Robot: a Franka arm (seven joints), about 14 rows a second.
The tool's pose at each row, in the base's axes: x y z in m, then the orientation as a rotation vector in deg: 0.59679 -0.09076 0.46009 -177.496 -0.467 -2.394; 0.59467 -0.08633 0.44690 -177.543 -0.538 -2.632; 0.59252 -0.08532 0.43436 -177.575 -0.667 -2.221; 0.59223 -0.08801 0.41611 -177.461 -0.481 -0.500; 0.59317 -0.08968 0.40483 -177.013 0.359 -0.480; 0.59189 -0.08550 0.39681 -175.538 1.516 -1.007; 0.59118 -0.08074 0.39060 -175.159 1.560 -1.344; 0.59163 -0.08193 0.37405 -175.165 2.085 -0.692; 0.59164 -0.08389 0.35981 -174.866 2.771 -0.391; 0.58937 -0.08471 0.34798 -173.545 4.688 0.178; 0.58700 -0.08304 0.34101 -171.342 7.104 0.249; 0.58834 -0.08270 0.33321 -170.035 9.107 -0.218; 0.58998 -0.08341 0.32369 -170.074 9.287 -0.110; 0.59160 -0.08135 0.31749 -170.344 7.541 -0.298; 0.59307 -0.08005 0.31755 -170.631 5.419 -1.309; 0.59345 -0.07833 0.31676 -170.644 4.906 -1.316
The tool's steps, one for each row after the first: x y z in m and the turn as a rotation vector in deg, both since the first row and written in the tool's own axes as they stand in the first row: -0.00246 -0.00387 0.01331 -0.050 0.152 -0.050; -0.00494 -0.00435 0.02582 -0.075 -0.115 -0.127; -0.00574 -0.00087 0.04392 0.054 -1.222 0.018; -0.00511 0.00129 0.05514 0.495 -1.221 0.567; -0.00659 -0.00254 0.06329 1.950 -0.854 1.336; -0.00744 -0.00703 0.06968 2.325 -0.631 1.367; -0.00745 -0.00512 0.08617 2.314 -1.049 1.719; -0.00783 -0.00255 0.10031 2.599 -1.235 2.178; -0.01042 -0.00123 0.11203 3.864 -1.576 3.479; -0.01297 -0.00261 0.11900 5.963 -1.582 5.155; -0.01184 -0.00260 0.12684 7.158 -1.235 6.540; -0.01047 -0.00147 0.13636 7.108 -1.305 6.660; -0.00900 -0.00325 0.14268 6.937 -1.205 5.478; -0.00753 -0.00455 0.14272 6.741 -0.561 4.034; -0.00716 -0.00623 0.14359 6.748 -0.564 3.690
